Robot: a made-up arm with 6 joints. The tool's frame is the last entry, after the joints. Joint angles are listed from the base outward.
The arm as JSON. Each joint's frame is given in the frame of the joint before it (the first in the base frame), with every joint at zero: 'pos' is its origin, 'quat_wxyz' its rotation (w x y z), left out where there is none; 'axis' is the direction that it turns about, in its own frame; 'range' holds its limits. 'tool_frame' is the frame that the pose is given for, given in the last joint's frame.
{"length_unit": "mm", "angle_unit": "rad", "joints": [
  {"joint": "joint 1", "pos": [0.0, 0.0, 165.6], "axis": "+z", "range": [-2.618, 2.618]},
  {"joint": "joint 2", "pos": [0.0, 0.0, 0.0], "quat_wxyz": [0.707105, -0.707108, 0.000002, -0.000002], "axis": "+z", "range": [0.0, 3.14]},
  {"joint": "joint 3", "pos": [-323.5, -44.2, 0.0], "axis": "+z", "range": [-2.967, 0.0]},
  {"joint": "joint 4", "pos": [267.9, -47.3, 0.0], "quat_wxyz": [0.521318, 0.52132, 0.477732, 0.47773], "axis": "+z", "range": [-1.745, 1.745]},
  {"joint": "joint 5", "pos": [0.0, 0.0, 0.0], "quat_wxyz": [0.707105, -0.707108, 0.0, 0.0], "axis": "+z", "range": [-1.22, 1.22]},
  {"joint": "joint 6", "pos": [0.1, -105.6, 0.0], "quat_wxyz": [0.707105, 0.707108, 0.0, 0.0], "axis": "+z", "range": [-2.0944, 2.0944]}
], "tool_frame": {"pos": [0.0, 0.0, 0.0]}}
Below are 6 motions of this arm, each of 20 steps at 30 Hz.
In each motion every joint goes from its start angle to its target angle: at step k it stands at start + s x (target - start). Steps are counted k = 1, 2, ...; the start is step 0. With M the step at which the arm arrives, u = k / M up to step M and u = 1 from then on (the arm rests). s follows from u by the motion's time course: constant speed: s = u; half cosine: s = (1 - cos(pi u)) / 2; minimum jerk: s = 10 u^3 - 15 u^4 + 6 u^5.
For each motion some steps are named. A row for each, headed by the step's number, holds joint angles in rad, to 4 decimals.
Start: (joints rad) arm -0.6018 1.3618 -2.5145 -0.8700 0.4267 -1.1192
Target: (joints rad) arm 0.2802 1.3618 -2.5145 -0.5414 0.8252 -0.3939
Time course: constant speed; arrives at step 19
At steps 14, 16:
14: 0.0481 1.3618 -2.5145 -0.6279 0.7203 -0.5848
16: 0.1409 1.3618 -2.5145 -0.5933 0.7623 -0.5084

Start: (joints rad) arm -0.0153 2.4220 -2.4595 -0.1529 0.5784 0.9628
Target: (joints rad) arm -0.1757 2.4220 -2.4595 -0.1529 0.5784 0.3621
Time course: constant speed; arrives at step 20
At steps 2, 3, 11, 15, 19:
2: -0.0313 2.4220 -2.4595 -0.1529 0.5784 0.9027
3: -0.0394 2.4220 -2.4595 -0.1529 0.5784 0.8727
11: -0.1035 2.4220 -2.4595 -0.1529 0.5784 0.6324
15: -0.1356 2.4220 -2.4595 -0.1529 0.5784 0.5123
19: -0.1677 2.4220 -2.4595 -0.1529 0.5784 0.3921

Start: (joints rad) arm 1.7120 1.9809 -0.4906 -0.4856 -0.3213 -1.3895
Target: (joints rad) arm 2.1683 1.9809 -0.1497 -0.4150 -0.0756 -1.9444
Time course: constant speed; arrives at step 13
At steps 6, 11, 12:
6: 1.9226 1.9809 -0.3333 -0.4530 -0.2079 -1.6456
11: 2.0981 1.9809 -0.2021 -0.4259 -0.1134 -1.8590
12: 2.1332 1.9809 -0.1759 -0.4204 -0.0945 -1.9017

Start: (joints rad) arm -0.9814 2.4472 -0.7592 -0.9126 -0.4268 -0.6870
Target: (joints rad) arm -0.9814 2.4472 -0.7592 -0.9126 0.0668 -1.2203
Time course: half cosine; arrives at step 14
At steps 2, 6, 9, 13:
2: -0.9814 2.4472 -0.7592 -0.9126 -0.4024 -0.7134
6: -0.9814 2.4472 -0.7592 -0.9126 -0.2349 -0.8943
9: -0.9814 2.4472 -0.7592 -0.9126 -0.0729 -1.0693
13: -0.9814 2.4472 -0.7592 -0.9126 0.0606 -1.2136

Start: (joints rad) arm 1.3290 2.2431 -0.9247 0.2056 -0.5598 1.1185
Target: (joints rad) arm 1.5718 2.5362 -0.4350 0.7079 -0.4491 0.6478
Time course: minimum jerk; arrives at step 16
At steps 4, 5, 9, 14, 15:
4: 1.3541 2.2734 -0.8740 0.2576 -0.5483 1.0698
5: 1.3727 2.2959 -0.8366 0.2960 -0.5399 1.0338
9: 1.4786 2.4236 -0.6231 0.5150 -0.4916 0.8286
14: 1.5679 2.5315 -0.4429 0.6998 -0.4509 0.6554
15: 1.5713 2.5355 -0.4361 0.7068 -0.4493 0.6488

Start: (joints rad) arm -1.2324 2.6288 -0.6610 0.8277 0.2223 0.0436
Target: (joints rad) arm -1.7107 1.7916 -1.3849 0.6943 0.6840 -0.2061
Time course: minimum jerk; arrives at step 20
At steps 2, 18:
2: -1.2365 2.6216 -0.6672 0.8266 0.2263 0.0415
18: -1.7066 1.7988 -1.3787 0.6954 0.6800 -0.2040

